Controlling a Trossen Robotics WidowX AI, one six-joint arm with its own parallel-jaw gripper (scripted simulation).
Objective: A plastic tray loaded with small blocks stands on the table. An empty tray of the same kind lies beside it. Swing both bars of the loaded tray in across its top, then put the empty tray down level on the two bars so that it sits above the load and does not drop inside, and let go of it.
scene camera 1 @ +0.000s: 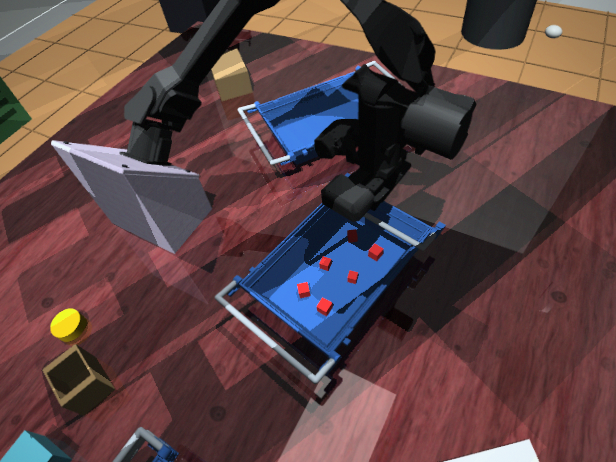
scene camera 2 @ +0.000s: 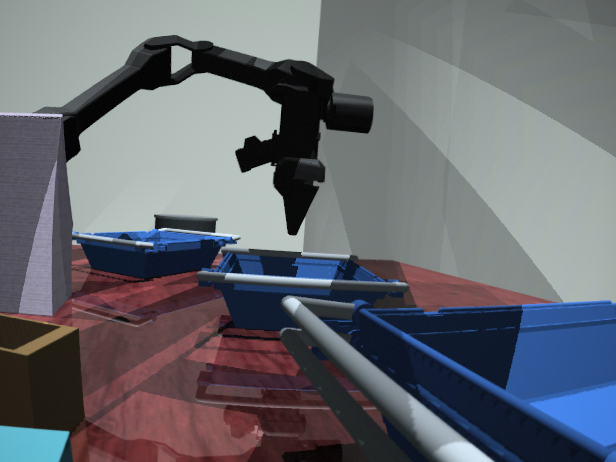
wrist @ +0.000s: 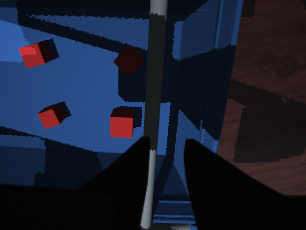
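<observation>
My gripper shows in scene camera 1 (376,205). A yellow disc shows in scene camera 1 (69,324), and a tan cube shows in scene camera 1 (232,80). A blue tray shows in scene camera 1 too. Scene camera 2 shows my gripper and the blue tray; in scene camera 2 the yellow disc is out of frame. The wrist view shows my gripper. In the wrist view the blue tray is out of frame; in the wrist view the yellow disc is out of frame; in the wrist view the tan cube is out of frame. On the blue tray, (scene camera 1: 312,149) and (scene camera 2: 165,251) are the same spot. On my gripper, (scene camera 2: 284,198) and (wrist: 120,189) are the same spot.
</observation>
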